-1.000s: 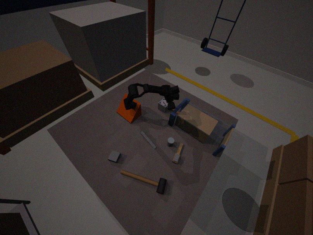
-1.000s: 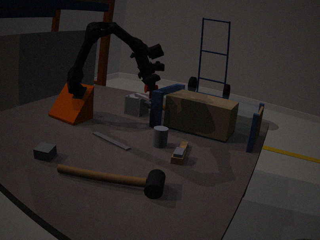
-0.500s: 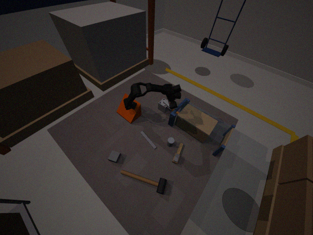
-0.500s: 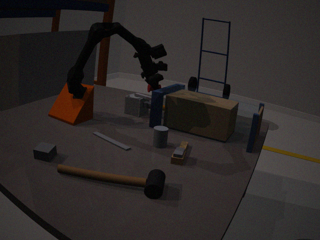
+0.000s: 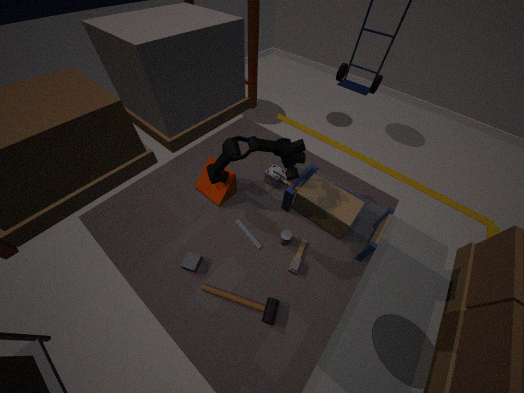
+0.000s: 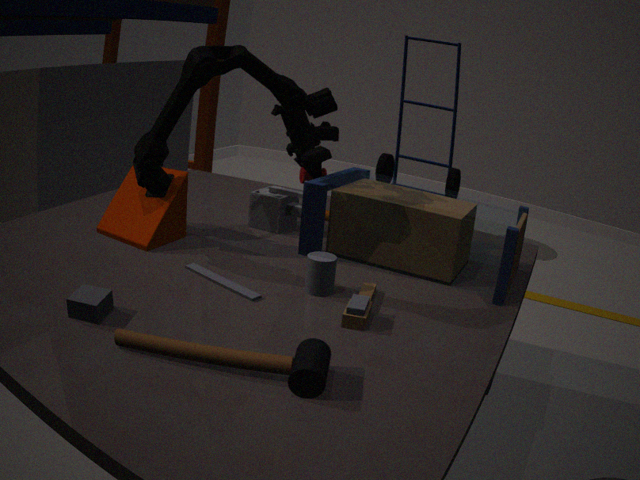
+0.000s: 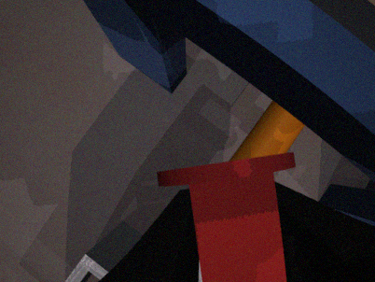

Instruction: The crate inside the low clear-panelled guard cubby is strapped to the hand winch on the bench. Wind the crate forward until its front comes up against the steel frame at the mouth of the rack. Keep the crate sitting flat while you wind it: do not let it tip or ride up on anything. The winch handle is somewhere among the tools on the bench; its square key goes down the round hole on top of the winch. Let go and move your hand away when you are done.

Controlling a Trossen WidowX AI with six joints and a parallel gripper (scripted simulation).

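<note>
The grey winch lies 13 cm behind my gripper tip, 10 cm below it and 1 cm to the right of it. Round my gripper tip: flat grey bar 39 cm to the right, 13 cm below, 4 cm behind; then red knob 1 cm to the right, 1 cm behind; then small wooden tool 35 cm to the right, 23 cm ahead, 11 cm below.
</note>
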